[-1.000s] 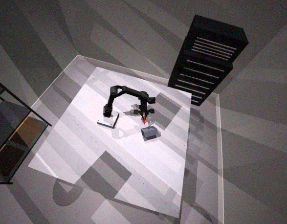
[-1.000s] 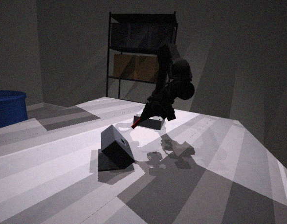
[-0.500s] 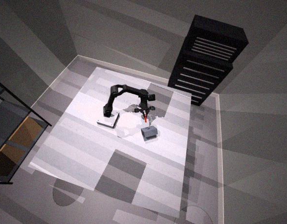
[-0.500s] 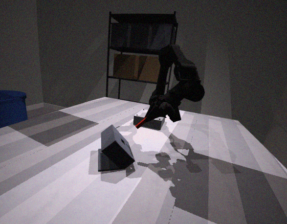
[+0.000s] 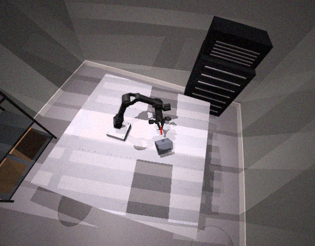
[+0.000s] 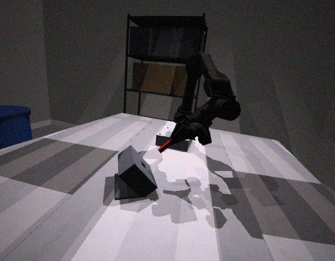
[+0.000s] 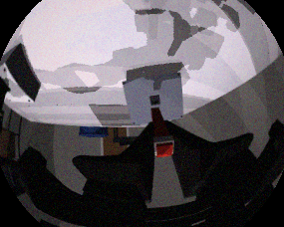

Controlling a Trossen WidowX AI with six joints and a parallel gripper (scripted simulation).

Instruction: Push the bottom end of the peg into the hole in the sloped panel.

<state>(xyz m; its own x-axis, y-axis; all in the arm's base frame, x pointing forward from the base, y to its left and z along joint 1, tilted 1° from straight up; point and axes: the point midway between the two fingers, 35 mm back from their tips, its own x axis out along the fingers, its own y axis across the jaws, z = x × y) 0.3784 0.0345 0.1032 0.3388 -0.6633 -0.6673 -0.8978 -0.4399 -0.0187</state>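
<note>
The dark sloped panel block lies 9 cm to the right of my gripper tip, 9 cm below it and 5 cm ahead of it. The rest, counted from my gripper tip: red peg 1 cm to the left, 1 cm behind, 1 cm above.
</note>
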